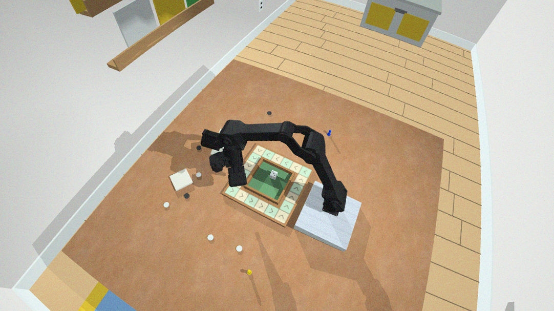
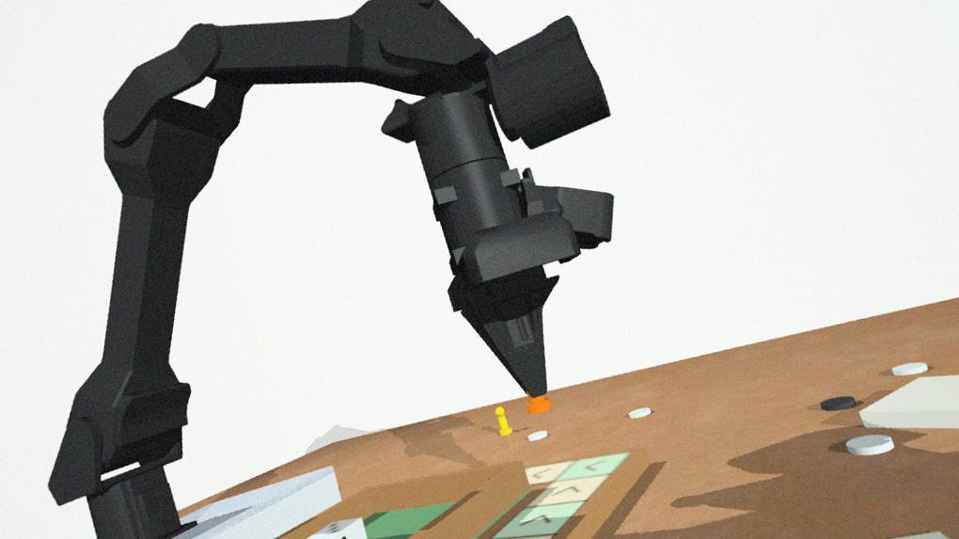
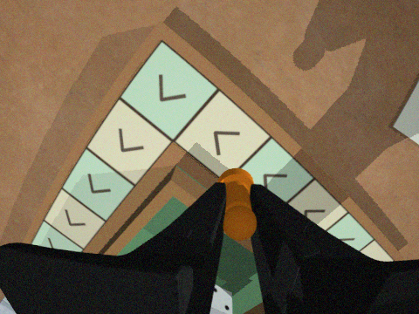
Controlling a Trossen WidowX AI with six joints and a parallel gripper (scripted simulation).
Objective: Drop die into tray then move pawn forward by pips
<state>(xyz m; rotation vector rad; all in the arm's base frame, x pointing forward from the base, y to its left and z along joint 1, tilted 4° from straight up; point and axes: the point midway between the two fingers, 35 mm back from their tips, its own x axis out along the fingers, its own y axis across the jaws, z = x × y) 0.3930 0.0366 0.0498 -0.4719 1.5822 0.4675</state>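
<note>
The die is 13 cm behind my gripper tip, 8 cm to the right of it and 5 cm below it. The rest, counted from my gripper tip: white sheet 16 cm to the right, 15 cm ahead, 8 cm below; then orange pawn 1 cm above; then green dice tray 12 cm behind, 7 cm below, 5 cm to the right.
</note>
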